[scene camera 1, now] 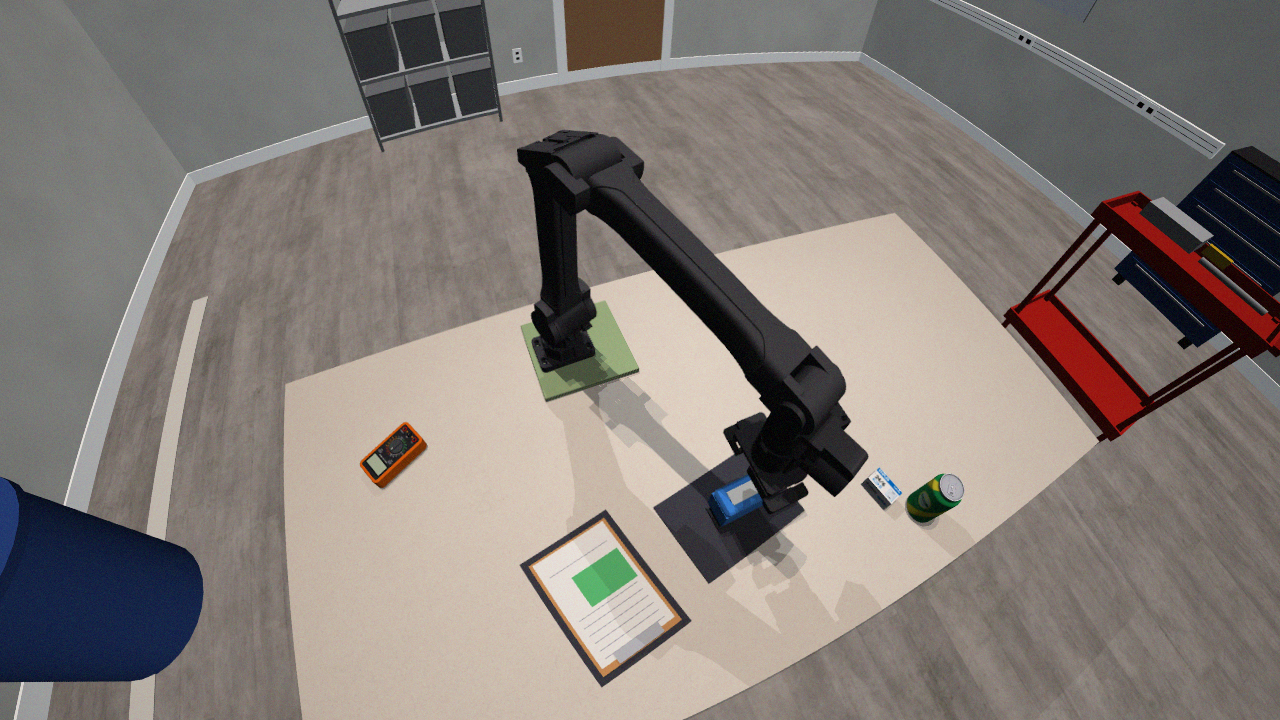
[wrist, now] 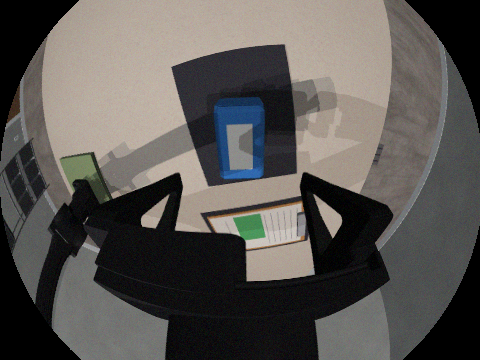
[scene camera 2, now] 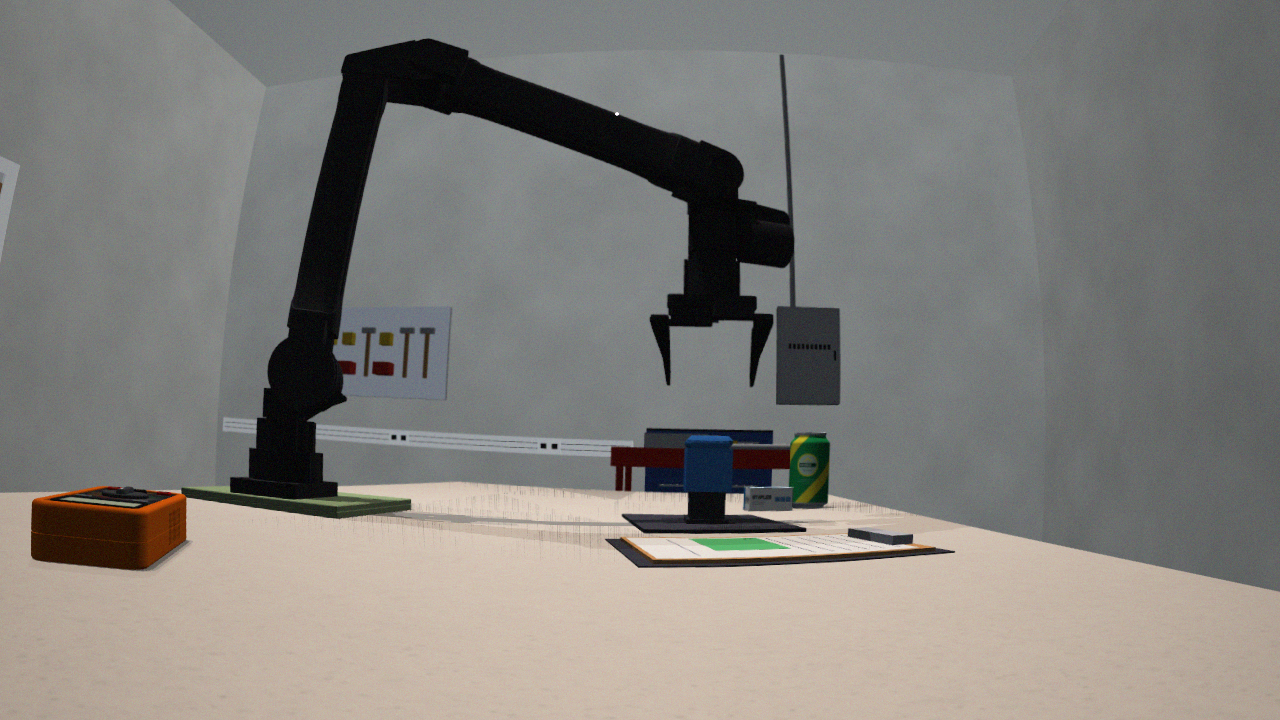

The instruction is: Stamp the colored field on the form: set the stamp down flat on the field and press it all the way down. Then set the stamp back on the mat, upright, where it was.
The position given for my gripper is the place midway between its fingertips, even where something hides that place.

Note:
I see my gripper (scene camera 2: 710, 385), a blue stamp (scene camera 2: 709, 462) and a clipboard (scene camera 1: 614, 610).
The blue stamp is seen too in the wrist view (wrist: 239, 121). My gripper also shows in scene camera 1 (scene camera 1: 753, 479) and in the wrist view (wrist: 241, 179). The clipboard is seen too in the wrist view (wrist: 282, 222) and in scene camera 2 (scene camera 2: 865, 543).

